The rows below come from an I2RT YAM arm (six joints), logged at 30 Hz.
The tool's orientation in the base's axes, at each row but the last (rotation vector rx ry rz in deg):
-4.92, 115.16, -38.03
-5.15, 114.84, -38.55
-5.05, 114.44, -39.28
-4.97, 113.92, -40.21
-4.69, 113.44, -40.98
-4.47, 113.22, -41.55
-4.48, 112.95, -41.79
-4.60, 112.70, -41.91
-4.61, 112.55, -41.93
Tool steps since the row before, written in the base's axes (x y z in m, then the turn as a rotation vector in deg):
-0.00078, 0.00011, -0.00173, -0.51, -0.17, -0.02
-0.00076, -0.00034, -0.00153, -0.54, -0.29, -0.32
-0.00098, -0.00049, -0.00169, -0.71, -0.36, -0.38
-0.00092, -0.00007, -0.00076, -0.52, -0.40, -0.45
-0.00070, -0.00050, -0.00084, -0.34, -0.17, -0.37
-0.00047, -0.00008, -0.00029, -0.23, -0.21, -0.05
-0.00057, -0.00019, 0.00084, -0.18, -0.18, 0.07
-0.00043, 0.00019, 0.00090, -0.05, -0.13, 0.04
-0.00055, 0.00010, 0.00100, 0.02, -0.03, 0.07
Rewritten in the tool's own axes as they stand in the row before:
0.00174, 0.00077, -0.00005, 0.34, -0.24, -0.34
0.00171, 0.00031, 0.00007, 0.63, -0.20, -0.21
0.00200, 0.00022, 0.00000, 0.79, -0.27, -0.30
0.00109, 0.00012, -0.00047, 0.76, -0.22, -0.10
0.00119, -0.00014, -0.00007, 0.52, -0.03, -0.08
0.00050, -0.00003, -0.00026, 0.23, -0.20, -0.08
-0.00031, -0.00073, -0.00066, 0.10, -0.23, -0.09
-0.00056, -0.00042, -0.00073, 0.04, -0.14, 0.01
-0.00055, -0.00058, -0.00082, -0.05, -0.06, 0.01

